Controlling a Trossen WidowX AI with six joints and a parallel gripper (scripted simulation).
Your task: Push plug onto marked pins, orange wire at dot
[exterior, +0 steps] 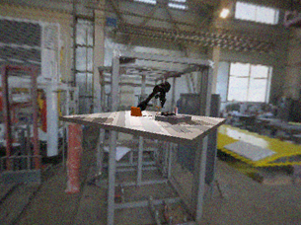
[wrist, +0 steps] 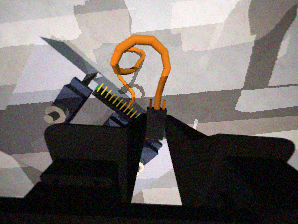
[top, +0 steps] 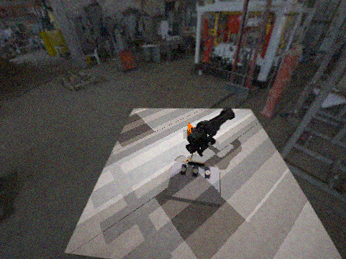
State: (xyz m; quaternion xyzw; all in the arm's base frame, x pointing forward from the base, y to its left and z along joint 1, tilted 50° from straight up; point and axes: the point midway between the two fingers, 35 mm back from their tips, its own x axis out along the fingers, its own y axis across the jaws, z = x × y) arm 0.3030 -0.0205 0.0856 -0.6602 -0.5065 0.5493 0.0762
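Now: the coloured band 5 cm below my gripper tip, 5 cm ahead of it and 3 cm to the left of it. Also, from my gripper tip: grey printed holder: 20 cm ahead, 10 cm below, 2 cm to the right.
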